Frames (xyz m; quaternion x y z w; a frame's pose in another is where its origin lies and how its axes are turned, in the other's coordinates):
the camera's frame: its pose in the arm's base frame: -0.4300 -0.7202 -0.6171 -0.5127 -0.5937 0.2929 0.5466
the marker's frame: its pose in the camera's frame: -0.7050 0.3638 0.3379 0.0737 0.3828 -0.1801 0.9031
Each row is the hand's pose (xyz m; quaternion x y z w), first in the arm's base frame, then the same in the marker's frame.
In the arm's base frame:
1: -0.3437 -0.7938 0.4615 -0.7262 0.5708 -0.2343 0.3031
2: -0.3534 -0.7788 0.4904 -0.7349 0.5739 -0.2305 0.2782
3: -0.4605 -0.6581 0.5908 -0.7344 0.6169 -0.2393 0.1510
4: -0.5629 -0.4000 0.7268 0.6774 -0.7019 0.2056 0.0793
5: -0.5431 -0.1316 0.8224 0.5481 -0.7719 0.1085 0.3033
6: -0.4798 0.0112 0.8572 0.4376 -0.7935 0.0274 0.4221
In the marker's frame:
1: 1.5090 -0.8454 0.5674 -0.5450 0.6939 0.3389 0.3266
2: 1.5261 -0.8594 0.5932 -0.5612 0.6850 0.3471 0.3089
3: 1.5603 -0.8879 0.7780 -0.6181 0.6730 0.3598 0.1882
4: 1.6701 -0.8530 1.0649 0.6558 -0.6352 -0.4040 0.0564
5: 1.8415 -0.7441 1.2658 0.6072 -0.5596 -0.4644 0.3200
6: 1.9586 -0.6580 1.3329 0.5359 -0.4937 -0.4971 0.4712

